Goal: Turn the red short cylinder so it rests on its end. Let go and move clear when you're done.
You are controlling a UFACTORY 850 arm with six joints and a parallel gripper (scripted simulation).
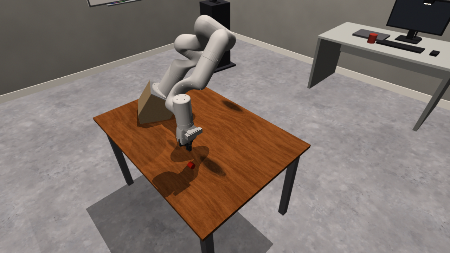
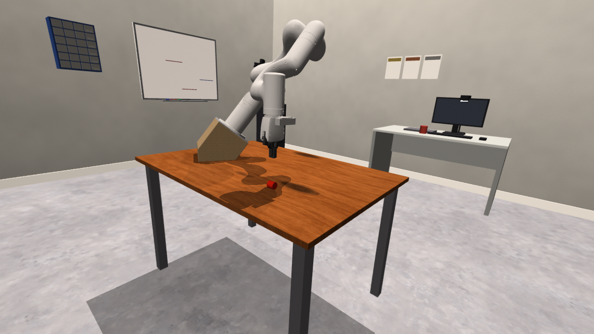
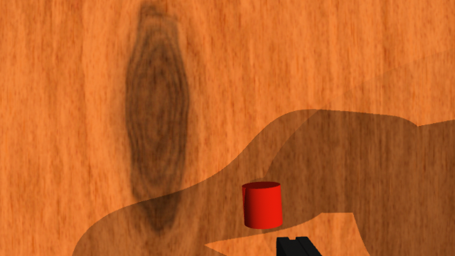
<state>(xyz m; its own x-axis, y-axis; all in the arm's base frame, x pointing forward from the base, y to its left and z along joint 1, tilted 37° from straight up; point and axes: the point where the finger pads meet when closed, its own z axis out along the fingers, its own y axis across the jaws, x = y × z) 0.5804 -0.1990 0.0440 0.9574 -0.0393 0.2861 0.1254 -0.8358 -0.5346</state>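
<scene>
The red short cylinder lies 14 cm below my hand.
</scene>
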